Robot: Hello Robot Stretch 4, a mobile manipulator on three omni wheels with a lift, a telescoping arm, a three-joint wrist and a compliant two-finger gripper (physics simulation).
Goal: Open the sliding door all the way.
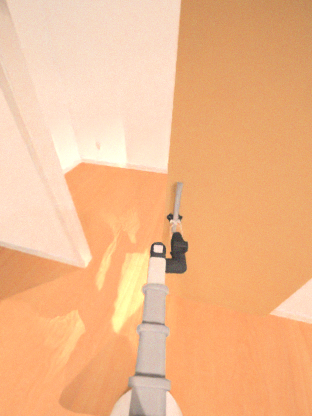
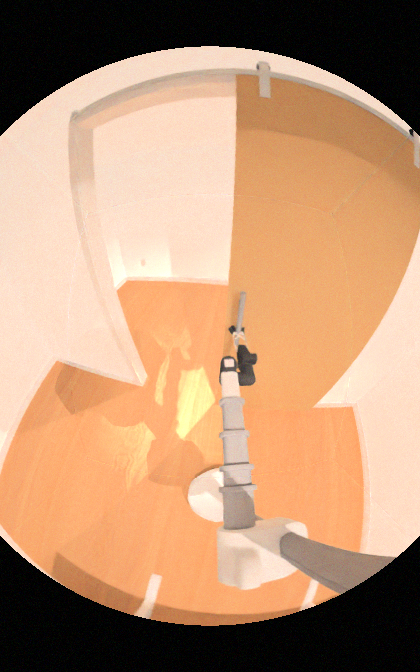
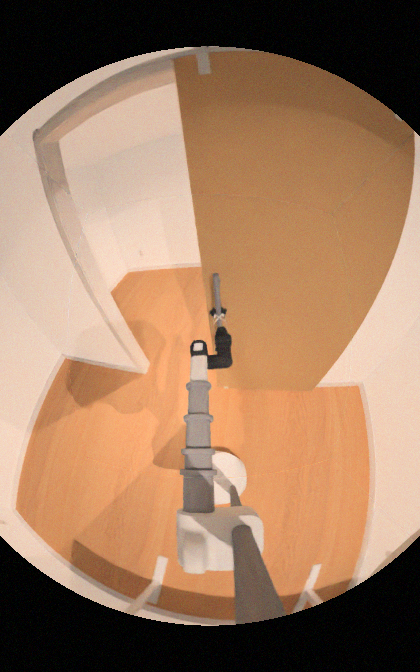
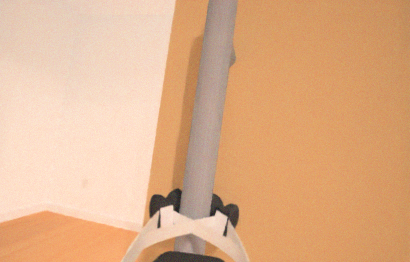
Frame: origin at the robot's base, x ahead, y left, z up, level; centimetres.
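Where they show: robot's base, link origin: [image 2: 217,493] [image 3: 218,476].
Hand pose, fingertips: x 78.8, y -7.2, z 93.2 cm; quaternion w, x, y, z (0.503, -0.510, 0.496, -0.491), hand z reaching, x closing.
Observation:
Each offset is from my fingertips to the top centre of the thing. "*": to the spot under its first point.
The sliding door [image 1: 245,150] [image 2: 300,225] [image 3: 280,200] [image 4: 320,130] is a tan panel hanging from a rail [image 2: 185,74]. An opening shows to the left of its left edge. A grey upright bar handle {* dx -5.6, dy -0.3, dz +15.3 cm} [image 1: 178,197] [image 2: 241,310] [image 3: 216,290] [image 4: 207,115] stands on the door near that edge. My gripper [image 1: 175,218] [image 2: 238,331] [image 3: 218,314] [image 4: 193,206] is shut on the handle's lower part, with one dark fingertip on each side of the bar. The inner faces of the fingertips are partly hidden by the bar.
A white wall end {* dx +20.0, dy +80.2, dz -60.3 cm} [image 1: 75,245] [image 2: 132,362] [image 3: 130,357] borders the opening on the left. Beyond the opening are a wood floor and a white back wall [image 1: 115,90]. A white wall [image 2: 390,425] [image 3: 395,400] stands on the right. My arm [image 1: 152,345] reaches forward over the floor.

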